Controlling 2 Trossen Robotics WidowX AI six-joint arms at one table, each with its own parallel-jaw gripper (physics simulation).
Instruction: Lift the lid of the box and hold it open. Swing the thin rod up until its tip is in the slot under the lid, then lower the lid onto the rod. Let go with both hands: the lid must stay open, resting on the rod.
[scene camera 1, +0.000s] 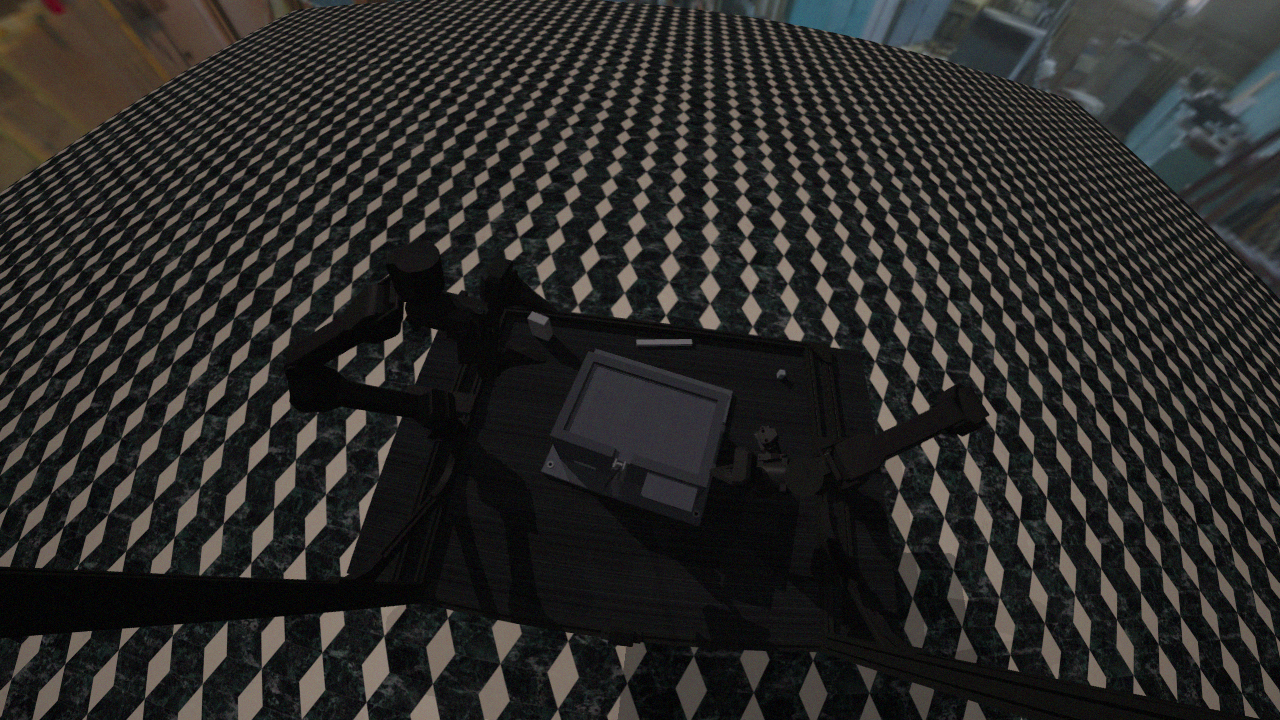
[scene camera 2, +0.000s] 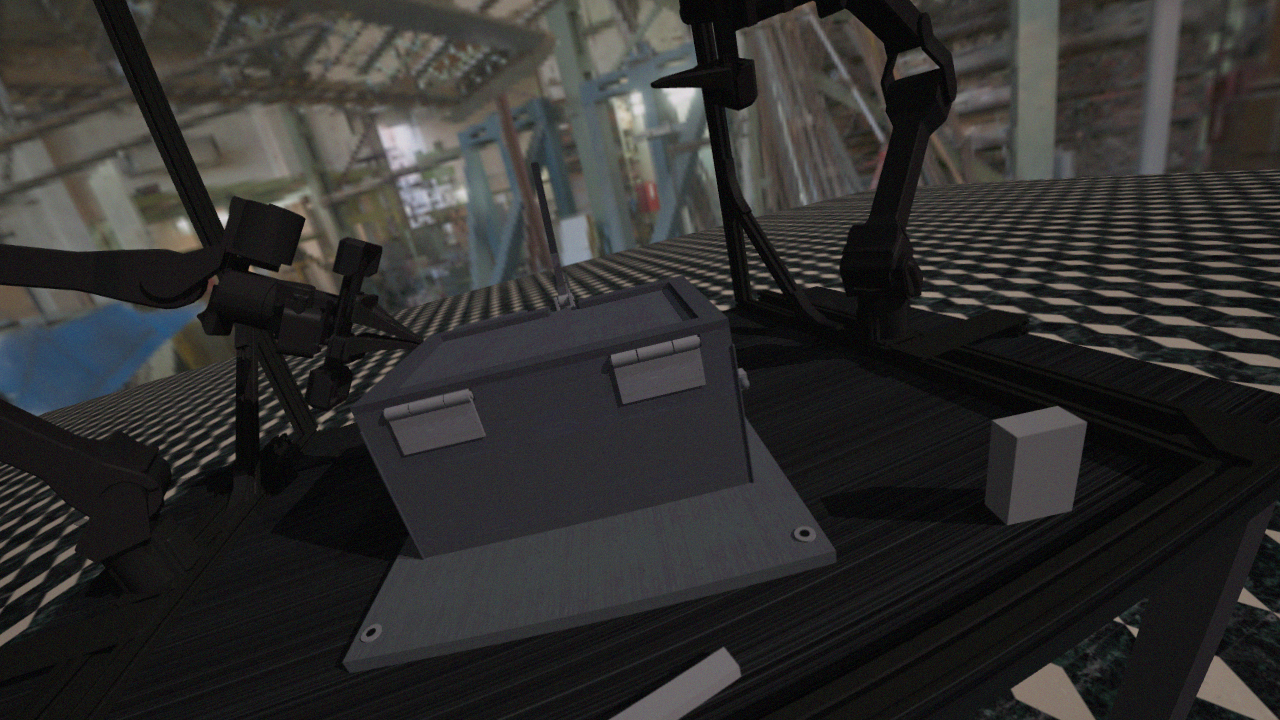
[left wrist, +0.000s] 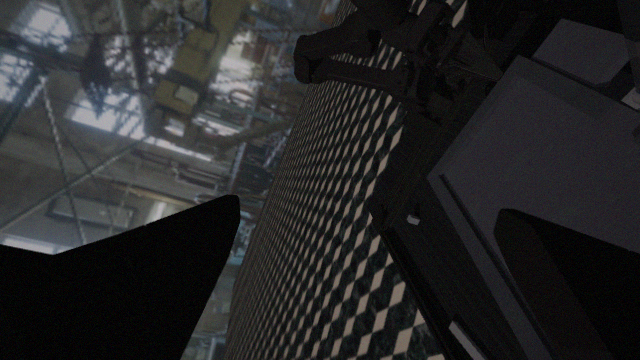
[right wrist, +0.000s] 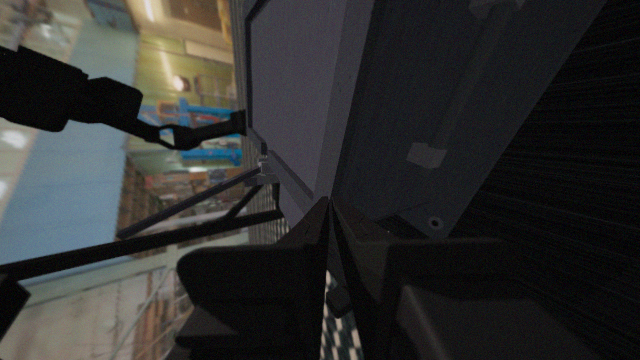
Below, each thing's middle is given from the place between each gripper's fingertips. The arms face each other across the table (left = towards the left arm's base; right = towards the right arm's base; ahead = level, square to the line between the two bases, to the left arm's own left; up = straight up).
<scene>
Right now the lid (scene camera 2: 523, 349) is 14 cm to the left of my right hand, 8 cm ahead of it and 2 cm below it. From my right hand the other things lie so: thin rod (scene camera 2: 563, 297) 18 cm to the left, 8 cm above, 4 cm behind.
Now: left hand 150 mm past the thin rod, 110 mm to the left of it and 160 mm above it. Also, from my left hand: lid: 30 mm behind, 150 mm to the right, 260 mm below.
</scene>
